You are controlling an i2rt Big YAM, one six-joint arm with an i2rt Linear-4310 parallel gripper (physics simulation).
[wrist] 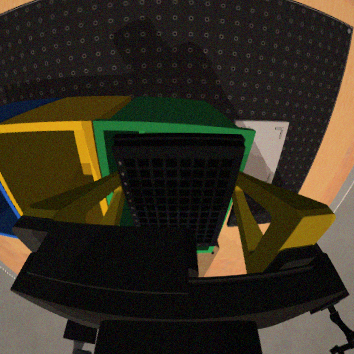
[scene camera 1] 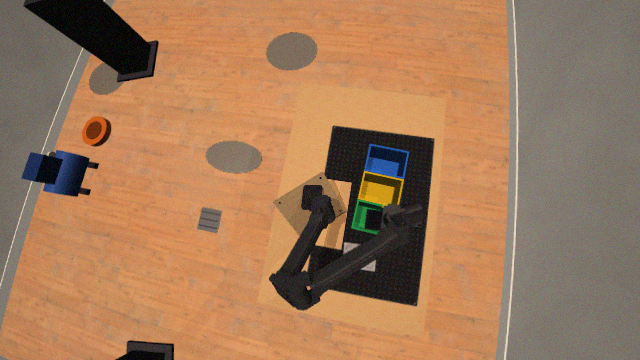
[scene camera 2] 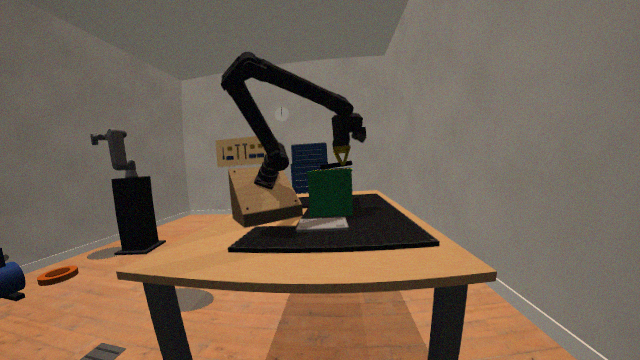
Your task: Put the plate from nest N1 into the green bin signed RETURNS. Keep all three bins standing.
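Pixels of known places: gripper, fingertip midpoint: (wrist: 177, 175) (scene camera 2: 342, 166); arm's base at its link origin: (scene camera 1: 311, 196) (scene camera 2: 266, 178).
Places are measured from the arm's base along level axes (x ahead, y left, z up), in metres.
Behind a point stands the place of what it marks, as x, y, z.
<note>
My gripper (scene camera 2: 343, 162) @[0.325, -0.132, 0.036] (wrist: 177, 175) @[0.325, -0.132, 0.036] is shut on the black gridded plate (scene camera 1: 373, 219) @[0.267, -0.119, 0.046] (scene camera 2: 329, 166) @[0.266, -0.147, 0.039] (wrist: 177, 187) @[0.324, -0.130, 0.051], a yellow finger at each side. The plate is over the mouth of the green bin (scene camera 1: 357, 220) @[0.208, -0.114, -0.155] (scene camera 2: 330, 192) @[0.260, -0.172, -0.062] (wrist: 175, 112) @[0.356, -0.140, -0.037], at about rim height and slightly tilted in scene camera 2. In the wrist view it hides most of the opening, and its right side overlaps the right rim. Whether it touches the rim is unclear. The green bin stands upright; the RETURNS sign is not readable. A pale flat nest (scene camera 1: 369, 265) @[0.251, -0.335, -0.146] (scene camera 2: 322, 224) @[0.202, -0.312, -0.146] (wrist: 272, 137) @[0.246, -0.327, -0.146] lies beside it; its label is unreadable.
The yellow bin (scene camera 1: 381, 191) @[0.341, 0.026, -0.155] (wrist: 45, 165) @[0.331, 0.066, -0.052] stands upright against the green bin, with the blue bin (scene camera 1: 385, 166) @[0.374, 0.156, -0.155] (wrist: 7, 212) @[0.281, 0.191, -0.021] beyond it. They stand on a black perforated mat (scene camera 1: 420, 170) @[0.551, 0.123, -0.158] (scene camera 2: 390, 232) @[0.383, -0.428, -0.157] (wrist: 280, 65) @[0.384, -0.347, -0.157]. The arm's slanted wooden base block (scene camera 1: 290, 207) @[-0.098, -0.045, 0.006] (scene camera 2: 242, 192) @[-0.091, -0.105, -0.045] is beside the mat.
</note>
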